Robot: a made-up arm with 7 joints.
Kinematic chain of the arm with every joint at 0, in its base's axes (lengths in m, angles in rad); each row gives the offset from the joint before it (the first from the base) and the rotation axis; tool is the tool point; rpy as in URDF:
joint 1: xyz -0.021 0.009 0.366 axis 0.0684 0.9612 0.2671
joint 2: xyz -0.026 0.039 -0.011 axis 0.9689 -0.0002 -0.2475
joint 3: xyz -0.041 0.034 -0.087 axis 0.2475 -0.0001 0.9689
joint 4: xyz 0.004 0.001 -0.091 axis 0.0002 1 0
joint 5: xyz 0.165 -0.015 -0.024 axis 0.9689 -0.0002 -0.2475
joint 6: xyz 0.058 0.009 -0.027 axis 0.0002 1 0
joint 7: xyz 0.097 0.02 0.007 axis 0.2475 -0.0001 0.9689
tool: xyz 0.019 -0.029 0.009 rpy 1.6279 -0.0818 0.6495
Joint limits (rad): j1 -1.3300..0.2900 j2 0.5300..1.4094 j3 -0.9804..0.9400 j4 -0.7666..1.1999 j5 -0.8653..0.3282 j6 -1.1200..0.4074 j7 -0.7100..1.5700
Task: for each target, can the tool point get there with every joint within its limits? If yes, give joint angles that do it. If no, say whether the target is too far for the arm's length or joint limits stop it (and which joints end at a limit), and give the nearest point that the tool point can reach.
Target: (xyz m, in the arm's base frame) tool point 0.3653 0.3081 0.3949
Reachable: yes | joints -0.8582 0.7446 0.3596 0.7480 0.0547 -0.4059 0.9216
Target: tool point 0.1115 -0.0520 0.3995
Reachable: yes | joints -0.7081 0.6617 -0.6910 -0.4856 -0.4974 -0.9528 0.2281
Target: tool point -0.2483 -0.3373 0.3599
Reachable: no: joint limits stop it (at a limit: joint 1, joint 2, joint 3, joint 4, joint 5) | nearest point -0.0384 -0.1481 0.3992 | short by 0.285 m
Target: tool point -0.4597 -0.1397 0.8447
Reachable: no: too far | nearest point -0.1884 0.0505 0.6034 | short by 0.410 m
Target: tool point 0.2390 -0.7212 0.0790
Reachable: no: too far | nearest point 0.2179 -0.2026 0.2388 | short by 0.543 m
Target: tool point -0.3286 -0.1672 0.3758
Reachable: no: joint limits stop it (at a limit: joint 1, joint 2, joint 3, joint 4) | nearest point -0.1684 0.0037 0.4738 | short by 0.254 m
